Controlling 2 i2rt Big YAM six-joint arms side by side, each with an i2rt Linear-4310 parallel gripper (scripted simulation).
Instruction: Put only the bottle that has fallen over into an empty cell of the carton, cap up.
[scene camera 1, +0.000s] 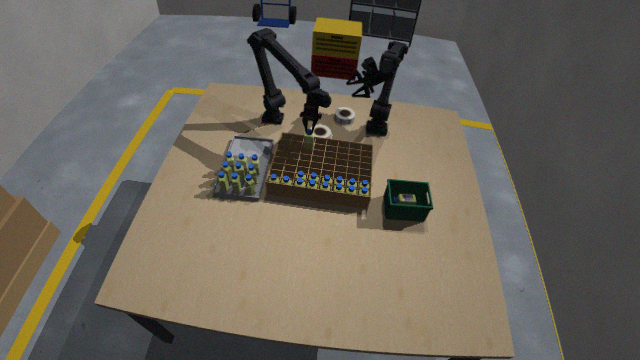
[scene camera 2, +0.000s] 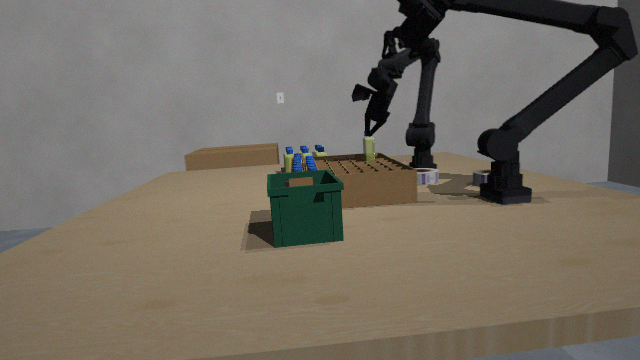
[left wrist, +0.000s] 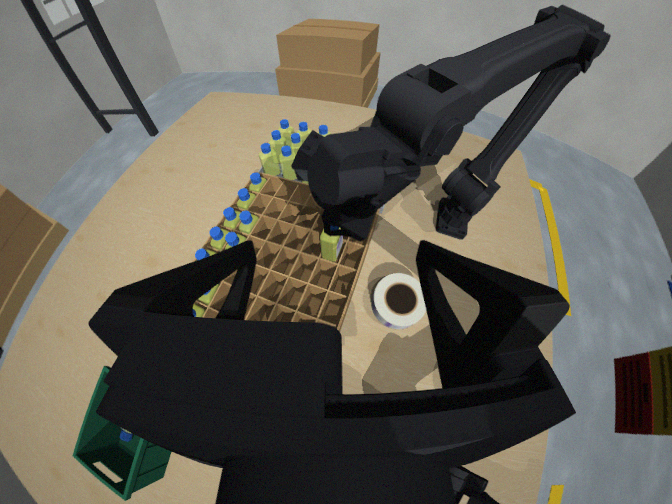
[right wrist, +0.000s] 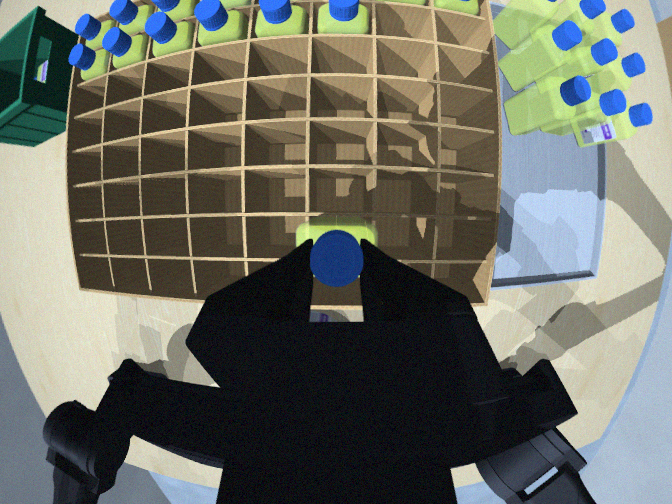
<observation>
I see my left gripper (scene camera 2: 396, 57), my right gripper (right wrist: 336, 248) and a brown carton (scene camera 1: 321, 162).
The brown carton is seen too in scene camera 2 (scene camera 2: 386, 181), in the left wrist view (left wrist: 301, 225) and in the right wrist view (right wrist: 342, 96). My left gripper also shows in the left wrist view (left wrist: 336, 249). My right gripper also shows in the left wrist view (left wrist: 330, 227).
</observation>
